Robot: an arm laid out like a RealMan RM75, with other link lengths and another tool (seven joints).
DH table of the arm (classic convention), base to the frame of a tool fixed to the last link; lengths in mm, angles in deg. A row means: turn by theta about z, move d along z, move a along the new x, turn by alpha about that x. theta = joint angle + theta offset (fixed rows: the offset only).
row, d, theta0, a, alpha
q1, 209.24, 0, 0, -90
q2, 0, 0, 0, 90
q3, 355.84, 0, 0, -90
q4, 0, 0, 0, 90
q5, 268.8, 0, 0, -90
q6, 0, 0, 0, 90
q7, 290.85, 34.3, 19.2, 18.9
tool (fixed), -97.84, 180, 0, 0
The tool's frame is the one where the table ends.
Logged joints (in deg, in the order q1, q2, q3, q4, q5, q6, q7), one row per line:
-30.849 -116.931 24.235 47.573 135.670 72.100 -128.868
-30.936 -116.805 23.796 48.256 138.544 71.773 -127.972
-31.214 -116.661 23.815 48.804 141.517 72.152 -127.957
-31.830 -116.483 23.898 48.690 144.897 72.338 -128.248
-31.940 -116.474 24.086 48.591 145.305 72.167 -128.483
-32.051 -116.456 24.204 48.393 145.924 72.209 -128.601
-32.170 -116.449 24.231 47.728 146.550 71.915 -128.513
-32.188 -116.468 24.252 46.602 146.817 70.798 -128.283
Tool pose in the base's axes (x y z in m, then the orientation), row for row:
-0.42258 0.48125 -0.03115 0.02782 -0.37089 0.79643 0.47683
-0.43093 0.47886 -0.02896 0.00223 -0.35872 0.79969 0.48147
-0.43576 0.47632 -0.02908 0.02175 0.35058 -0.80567 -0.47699
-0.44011 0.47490 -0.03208 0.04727 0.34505 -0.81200 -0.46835
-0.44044 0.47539 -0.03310 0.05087 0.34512 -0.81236 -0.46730
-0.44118 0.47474 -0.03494 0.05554 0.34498 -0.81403 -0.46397
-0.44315 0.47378 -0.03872 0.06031 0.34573 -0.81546 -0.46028
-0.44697 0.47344 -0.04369 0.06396 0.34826 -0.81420 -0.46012
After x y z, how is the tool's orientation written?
As a quaternion, w x y z.
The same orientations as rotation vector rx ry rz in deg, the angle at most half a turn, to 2 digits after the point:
-65.60 140.87 84.34
-64.48 143.74 86.54
62.25 -143.05 -84.69
60.31 -141.92 -81.86
60.19 -141.67 -81.49
59.99 -141.56 -80.68
59.95 -141.40 -79.81
60.26 -140.87 -79.61

